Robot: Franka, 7 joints.
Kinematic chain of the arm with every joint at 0, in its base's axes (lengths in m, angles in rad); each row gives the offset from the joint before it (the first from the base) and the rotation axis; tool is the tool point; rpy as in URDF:
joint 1: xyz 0 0 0.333 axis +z
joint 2: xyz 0 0 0 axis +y
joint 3: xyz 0 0 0.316 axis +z
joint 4: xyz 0.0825 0 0 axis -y
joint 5: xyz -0.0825 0 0.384 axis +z
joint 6: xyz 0 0 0 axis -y
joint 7: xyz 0.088 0 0 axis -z
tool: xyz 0 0 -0.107 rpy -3.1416 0 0
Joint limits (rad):
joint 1: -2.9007..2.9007
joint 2: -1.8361..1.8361
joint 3: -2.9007..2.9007
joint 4: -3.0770..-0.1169
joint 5: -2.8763..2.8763
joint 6: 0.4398..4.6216
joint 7: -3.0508..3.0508
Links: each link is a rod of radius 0.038 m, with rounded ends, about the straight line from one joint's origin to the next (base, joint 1, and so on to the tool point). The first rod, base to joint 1, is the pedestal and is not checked.
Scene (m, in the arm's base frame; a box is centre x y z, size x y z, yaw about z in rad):
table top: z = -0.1
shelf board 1: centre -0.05 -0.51 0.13 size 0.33 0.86 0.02 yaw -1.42
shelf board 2: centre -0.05 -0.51 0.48 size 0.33 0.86 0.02 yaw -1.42
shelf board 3: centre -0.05 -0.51 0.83 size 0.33 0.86 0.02 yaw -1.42
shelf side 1: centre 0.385 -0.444 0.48 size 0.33 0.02 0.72 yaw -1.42
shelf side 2: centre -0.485 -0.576 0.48 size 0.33 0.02 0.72 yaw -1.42
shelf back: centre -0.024 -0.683 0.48 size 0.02 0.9 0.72 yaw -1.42
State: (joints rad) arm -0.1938 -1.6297 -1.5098 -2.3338 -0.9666 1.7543 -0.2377
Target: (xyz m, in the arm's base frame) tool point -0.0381 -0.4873 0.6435
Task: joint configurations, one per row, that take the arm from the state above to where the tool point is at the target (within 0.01 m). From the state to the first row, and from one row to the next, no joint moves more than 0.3 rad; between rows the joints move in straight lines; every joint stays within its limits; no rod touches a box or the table.
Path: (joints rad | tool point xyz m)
1: -0.4383 -1.5994 -1.4591 -2.4876 -0.8778 1.5309 -0.2377 | -0.1184 -0.3682 0.2919
2: -0.6828 -1.5692 -1.4085 -2.6414 -0.7890 1.3076 -0.2377 | -0.1312 -0.2788 0.2911
3: -0.9272 -1.5389 -1.3578 -2.7952 -0.7002 1.0842 -0.2377 | -0.1267 -0.1914 0.2878
4: -0.7894 -1.6132 -1.1227 -2.7318 -0.7113 1.2229 -0.2377 | -0.1199 -0.2372 0.3632
5: -0.6516 -1.6875 -0.8876 -2.6683 -0.7223 1.3617 -0.2377 | -0.1035 -0.2567 0.4548
6: -0.5138 -1.7618 -0.6525 -2.6048 -0.7334 1.5004 -0.2377 | -0.0874 -0.2419 0.5525
7: -0.3760 -1.8361 -0.4174 -2.5413 -0.7445 1.6391 -0.2377 | -0.0831 -0.1912 0.6435
8: -0.1487 -1.6038 -0.6793 -2.2834 -0.8605 1.8187 -0.2377 | -0.0761 -0.3402 0.6639
9: 0.0787 -1.3715 -0.9413 -2.0254 -0.9765 1.9983 -0.2377 | -0.0381 -0.4873 0.6435

